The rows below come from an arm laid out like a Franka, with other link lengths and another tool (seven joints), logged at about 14 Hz.
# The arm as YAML. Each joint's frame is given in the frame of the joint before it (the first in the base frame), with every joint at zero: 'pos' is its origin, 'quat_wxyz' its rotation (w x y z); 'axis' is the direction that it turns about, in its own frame. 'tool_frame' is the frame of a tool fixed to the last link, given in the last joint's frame.
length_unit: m
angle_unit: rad
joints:
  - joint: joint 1
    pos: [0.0, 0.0, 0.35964]
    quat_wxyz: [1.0, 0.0, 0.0, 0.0]
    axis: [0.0, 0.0, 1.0]
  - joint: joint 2
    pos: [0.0, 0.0, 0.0]
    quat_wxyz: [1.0, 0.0, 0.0, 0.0]
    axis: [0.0, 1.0, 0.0]
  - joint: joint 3
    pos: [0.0, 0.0, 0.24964]
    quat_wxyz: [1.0, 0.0, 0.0, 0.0]
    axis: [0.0, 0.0, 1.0]
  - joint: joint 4
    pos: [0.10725, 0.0, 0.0]
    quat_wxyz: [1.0, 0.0, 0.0, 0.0]
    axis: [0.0, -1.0, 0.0]
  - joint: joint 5
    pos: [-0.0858, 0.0, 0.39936]
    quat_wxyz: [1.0, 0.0, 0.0, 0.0]
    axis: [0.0, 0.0, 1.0]
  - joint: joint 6
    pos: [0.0, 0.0, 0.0]
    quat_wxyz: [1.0, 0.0, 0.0, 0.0]
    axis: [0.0, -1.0, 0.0]
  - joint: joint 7
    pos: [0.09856, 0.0, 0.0]
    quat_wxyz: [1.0, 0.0, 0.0, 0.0]
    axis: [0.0, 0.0, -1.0]
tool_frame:
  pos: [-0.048, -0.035, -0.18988]
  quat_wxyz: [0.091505, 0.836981, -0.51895, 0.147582]
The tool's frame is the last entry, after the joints.
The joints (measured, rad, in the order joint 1, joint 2, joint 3, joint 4, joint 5, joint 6, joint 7), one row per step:
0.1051, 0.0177, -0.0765, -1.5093, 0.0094, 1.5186, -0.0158
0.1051, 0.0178, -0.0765, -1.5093, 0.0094, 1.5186, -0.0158
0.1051, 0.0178, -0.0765, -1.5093, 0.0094, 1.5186, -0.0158
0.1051, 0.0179, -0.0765, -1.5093, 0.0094, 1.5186, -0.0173
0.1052, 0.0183, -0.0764, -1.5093, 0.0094, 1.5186, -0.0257
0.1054, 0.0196, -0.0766, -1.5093, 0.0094, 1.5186, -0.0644
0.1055, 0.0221, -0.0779, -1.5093, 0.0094, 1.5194, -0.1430
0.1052, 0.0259, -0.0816, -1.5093, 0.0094, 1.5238, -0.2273
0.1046, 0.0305, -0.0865, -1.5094, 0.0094, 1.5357, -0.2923
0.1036, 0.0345, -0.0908, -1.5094, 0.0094, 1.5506, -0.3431
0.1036, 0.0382, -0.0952, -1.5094, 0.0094, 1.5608, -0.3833
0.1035, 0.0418, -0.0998, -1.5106, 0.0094, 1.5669, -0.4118
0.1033, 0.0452, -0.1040, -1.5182, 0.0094, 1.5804, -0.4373
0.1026, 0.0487, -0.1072, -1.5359, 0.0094, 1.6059, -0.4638
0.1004, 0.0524, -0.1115, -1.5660, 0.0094, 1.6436, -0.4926
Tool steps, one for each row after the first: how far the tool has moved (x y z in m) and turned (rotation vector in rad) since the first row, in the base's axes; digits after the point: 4 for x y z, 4 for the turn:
0.0000, 0.0000, -0.0001, 0.0000, 0.0001, 0.0000
0.0000, 0.0000, -0.0001, 0.0000, 0.0001, 0.0000
0.0001, -0.0001, -0.0001, 0.0000, 0.0002, 0.0015
0.0005, -0.0003, -0.0003, 0.0000, 0.0005, 0.0101
0.0022, -0.0021, -0.0011, 0.0003, 0.0015, 0.0488
0.0059, -0.0061, -0.0025, 0.0009, 0.0026, 0.1262
0.0110, -0.0116, -0.0044, 0.0013, 0.0014, 0.2064
0.0168, -0.0169, -0.0064, 0.0006, -0.0063, 0.2659
0.0225, -0.0216, -0.0077, -0.0011, -0.0174, 0.3113
0.0268, -0.0253, -0.0091, -0.0027, -0.0241, 0.3470
0.0297, -0.0289, -0.0113, -0.0036, -0.0254, 0.3708
0.0331, -0.0321, -0.0158, -0.0048, -0.0279, 0.3918
0.0377, -0.0352, -0.0243, -0.0063, -0.0322, 0.4142
0.0430, -0.0399, -0.0380, -0.0082, -0.0360, 0.4362

